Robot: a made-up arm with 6 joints. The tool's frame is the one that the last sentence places. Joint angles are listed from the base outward.
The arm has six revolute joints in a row. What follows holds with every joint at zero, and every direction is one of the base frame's. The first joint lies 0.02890 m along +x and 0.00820 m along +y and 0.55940 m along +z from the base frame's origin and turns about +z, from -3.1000 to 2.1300 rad. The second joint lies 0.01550 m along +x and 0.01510 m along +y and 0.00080 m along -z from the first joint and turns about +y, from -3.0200 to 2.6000 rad. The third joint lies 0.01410 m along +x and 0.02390 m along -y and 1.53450 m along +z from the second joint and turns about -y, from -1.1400 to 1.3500 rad. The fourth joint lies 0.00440 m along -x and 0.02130 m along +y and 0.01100 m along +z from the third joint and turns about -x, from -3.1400 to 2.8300 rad. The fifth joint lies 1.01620 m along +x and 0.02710 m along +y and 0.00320 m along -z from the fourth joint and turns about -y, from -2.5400 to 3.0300 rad. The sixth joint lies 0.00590 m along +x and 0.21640 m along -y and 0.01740 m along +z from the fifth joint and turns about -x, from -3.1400 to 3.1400 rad. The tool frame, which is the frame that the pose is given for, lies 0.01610 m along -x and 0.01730 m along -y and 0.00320 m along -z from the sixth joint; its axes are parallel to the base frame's.
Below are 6 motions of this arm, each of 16 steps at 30 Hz.
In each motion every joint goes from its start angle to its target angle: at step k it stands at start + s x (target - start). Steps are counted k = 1, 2, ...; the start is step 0. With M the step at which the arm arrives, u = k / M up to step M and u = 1 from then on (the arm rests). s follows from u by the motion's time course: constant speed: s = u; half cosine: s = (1 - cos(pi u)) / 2; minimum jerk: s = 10 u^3 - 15 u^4 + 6 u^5.
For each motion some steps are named. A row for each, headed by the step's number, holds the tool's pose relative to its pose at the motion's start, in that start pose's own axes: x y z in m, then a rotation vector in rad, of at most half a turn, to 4 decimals.
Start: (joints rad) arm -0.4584 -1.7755 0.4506 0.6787 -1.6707 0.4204
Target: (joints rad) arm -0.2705 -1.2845 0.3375 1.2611 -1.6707 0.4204
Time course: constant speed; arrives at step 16
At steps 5, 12, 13, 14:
5: 0.2725 0.0047 0.2625 -0.0953 0.2016 -0.0653
12: 0.6837 0.1103 0.5803 -0.2861 0.4354 -0.1669
13: 0.7434 0.1352 0.6201 -0.3183 0.4634 -0.1824
14: 0.8030 0.1625 0.6583 -0.3515 0.4897 -0.1981

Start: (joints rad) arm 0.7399 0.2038 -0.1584 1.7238 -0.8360 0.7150
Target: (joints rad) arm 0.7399 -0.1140 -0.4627 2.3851 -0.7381 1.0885
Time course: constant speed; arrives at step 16
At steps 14, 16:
14: -0.3678 0.2628 -0.0613 -0.7201 0.2777 -0.3334
16: -0.4166 0.3102 -0.0600 -0.8243 0.3263 -0.3723

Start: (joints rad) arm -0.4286 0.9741 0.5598 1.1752 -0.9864 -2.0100
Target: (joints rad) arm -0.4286 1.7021 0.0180 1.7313 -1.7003 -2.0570
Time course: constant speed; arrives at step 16
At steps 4, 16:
4: 0.2652 -0.1051 -0.4593 -0.3196 -0.1003 -0.2608
16: 0.6258 -1.0333 -1.5671 -1.3441 -0.4952 -0.5836

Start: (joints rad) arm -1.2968 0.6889 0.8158 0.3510 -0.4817 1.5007
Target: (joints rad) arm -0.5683 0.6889 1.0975 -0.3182 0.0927 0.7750
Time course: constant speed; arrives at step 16
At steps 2, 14, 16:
2: -0.0362 -0.0588 0.1596 0.1454 -0.1242 -0.1193
14: -0.5285 -0.2685 1.0547 1.1424 -1.0541 -0.4109
16: -0.6540 -0.2793 1.1823 1.3223 -1.2213 -0.3780

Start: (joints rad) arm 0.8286 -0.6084 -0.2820 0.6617 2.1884 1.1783
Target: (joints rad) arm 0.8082 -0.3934 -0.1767 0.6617 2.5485 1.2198
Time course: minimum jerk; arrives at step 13
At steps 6, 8, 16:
6: -0.0963 0.1035 -0.0343 0.0010 -0.0305 -0.1084
8: -0.1646 0.1695 -0.0524 0.0006 -0.0479 -0.1804
16: -0.2396 0.2360 -0.0673 -0.0010 -0.0638 -0.2557

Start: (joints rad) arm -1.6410 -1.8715 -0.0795 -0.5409 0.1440 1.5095
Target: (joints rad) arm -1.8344 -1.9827 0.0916 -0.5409 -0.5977 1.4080
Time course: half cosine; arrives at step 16
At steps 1, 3, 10, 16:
1: -0.0010 -0.0009 0.0041 -0.0006 -0.0017 0.0051
3: -0.0091 -0.0079 0.0362 -0.0055 -0.0142 0.0451
10: -0.0976 -0.0412 0.3043 -0.0730 -0.0859 0.3756
16: -0.1585 -0.0412 0.4428 -0.1260 -0.0989 0.5449

